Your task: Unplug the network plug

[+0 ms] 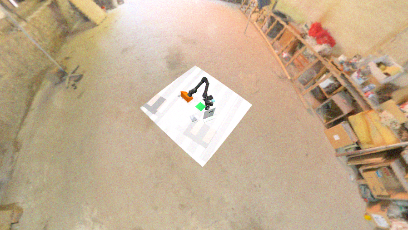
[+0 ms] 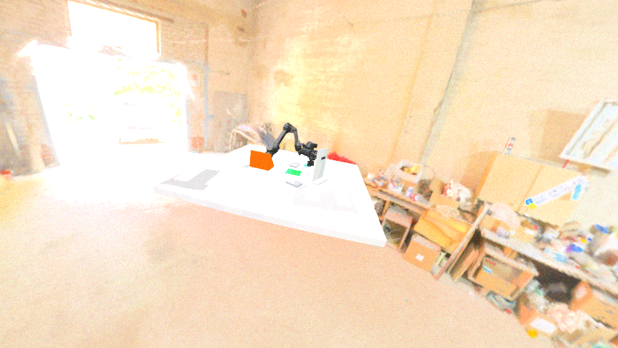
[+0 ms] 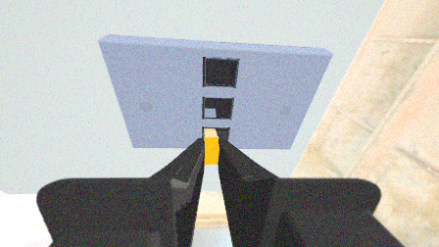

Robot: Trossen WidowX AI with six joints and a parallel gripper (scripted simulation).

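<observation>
The green marked square lies 20 cm behind my gripper tip, 18 cm below it and 4 cm to the left of it. Also, from my gripper tip: network plug (right at my gripper tip); small cyan object (26 cm to the left, 17 cm below, 15 cm behind); white panel (6 cm below, 3 cm ahead, 1 cm to the left).
</observation>
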